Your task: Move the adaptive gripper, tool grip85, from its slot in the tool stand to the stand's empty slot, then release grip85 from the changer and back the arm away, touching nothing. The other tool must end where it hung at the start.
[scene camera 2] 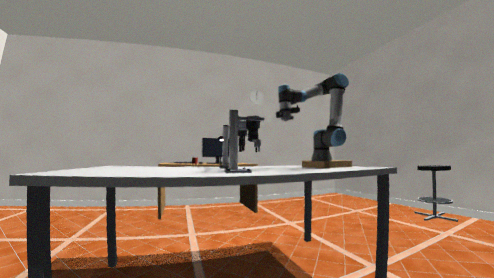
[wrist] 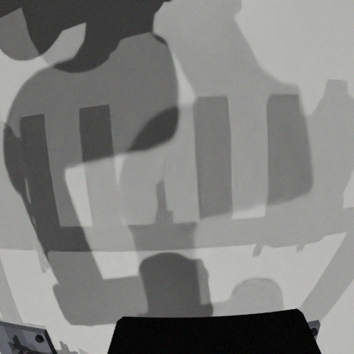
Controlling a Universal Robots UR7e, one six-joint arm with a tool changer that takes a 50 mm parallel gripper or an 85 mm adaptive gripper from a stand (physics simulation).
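Seen in the pictures: hand, tool point: (scene camera 2: 286,119); arm's base, link origin: (scene camera 2: 321,160).
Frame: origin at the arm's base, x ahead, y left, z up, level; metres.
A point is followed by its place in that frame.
The tool stand (scene camera 2: 233,142) {x 0.710, y 0.345, z 0.102 m} rises from the table with its slots toward the arm. Two dark gripper tools hang from it in scene camera 2: a nearer tool (scene camera 2: 254,131) {x 0.594, y 0.315, z 0.165 m} with a grey finger part and a farther one (scene camera 2: 242,137) {x 0.608, y -0.009, z 0.167 m}, partly overlapped. Which of them is grip85 is too small to tell, and the empty slot cannot be made out. The arm's wrist (scene camera 2: 286,102) {x 0.375, y 0.236, z 0.361 m} is to the right of the stand and a little higher, apart from it, with its end pointing down. No tool with fingers shows on it. The finger opening of the hanging tools is unclear.
The arm base stands on a wooden block (scene camera 2: 327,164) {x 0.044, y 0.143, z -0.024 m} on the white table (scene camera 2: 125,171) {x 1.238, y 0.349, z -0.048 m}. In the wrist view, overlapping shadows lie on the table top, a black housing (wrist: 215,335) fills the bottom, and grey bolted plates show at both lower sides. A monitor stands behind.
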